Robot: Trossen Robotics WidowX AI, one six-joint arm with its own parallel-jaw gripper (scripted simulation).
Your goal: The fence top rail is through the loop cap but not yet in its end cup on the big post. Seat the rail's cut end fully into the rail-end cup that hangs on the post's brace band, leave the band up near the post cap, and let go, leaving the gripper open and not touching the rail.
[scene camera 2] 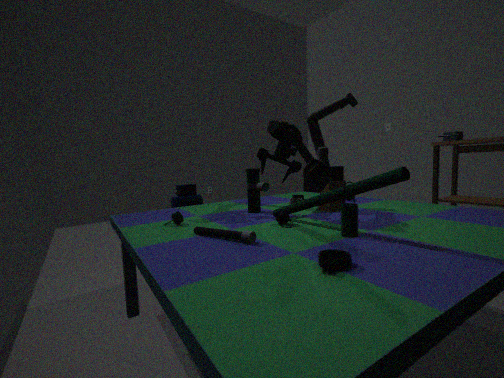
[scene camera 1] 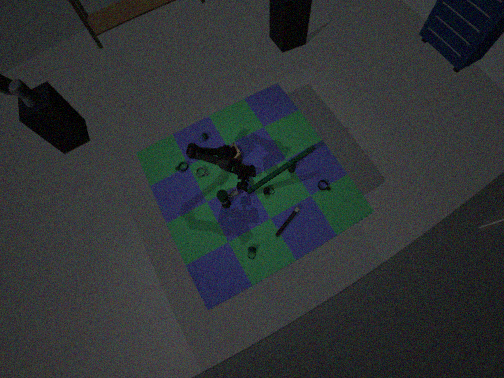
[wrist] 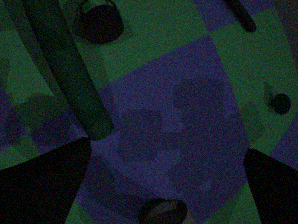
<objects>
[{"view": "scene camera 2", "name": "my gripper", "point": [272, 178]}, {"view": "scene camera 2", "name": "top rail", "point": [402, 174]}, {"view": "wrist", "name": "my gripper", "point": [171, 152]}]
</objects>
